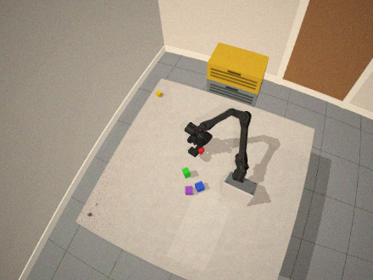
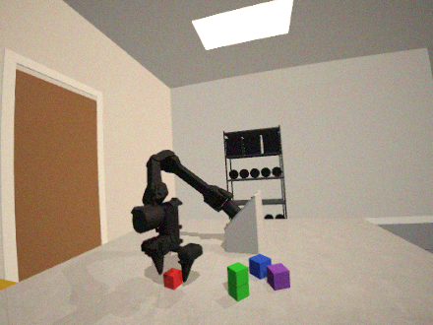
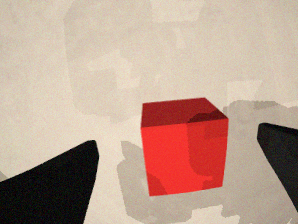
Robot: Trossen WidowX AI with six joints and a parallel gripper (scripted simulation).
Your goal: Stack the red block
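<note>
My gripper tip is right at the red block. The rest, counted from my gripper tip: small yellow block (460 mm ahead, 360 mm to the right, 10 mm below); purple block (290 mm to the left, 30 mm behind); blue block (250 mm to the left, 80 mm behind).
</note>
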